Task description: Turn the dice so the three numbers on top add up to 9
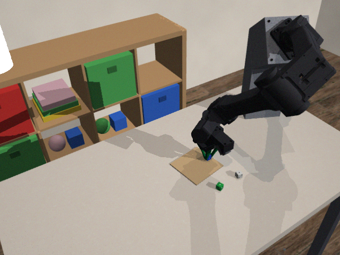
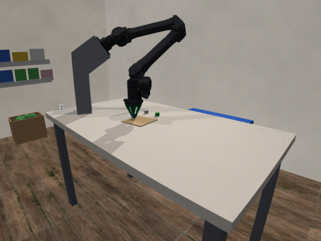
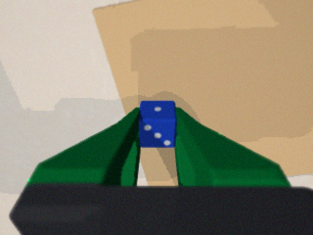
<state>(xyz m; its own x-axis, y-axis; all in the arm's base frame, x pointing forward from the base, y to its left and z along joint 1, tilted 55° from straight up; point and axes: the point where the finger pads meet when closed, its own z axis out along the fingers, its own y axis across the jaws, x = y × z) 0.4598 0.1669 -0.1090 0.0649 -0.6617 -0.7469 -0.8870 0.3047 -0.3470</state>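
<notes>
Right now my hand is right at the blue die. From my hand the other things lie so: tan mat 5 cm ahead, 2 cm below; green die 4 cm ahead, 14 cm to the left, 1 cm below; white die 5 cm behind, 12 cm to the left, 1 cm below.
</notes>
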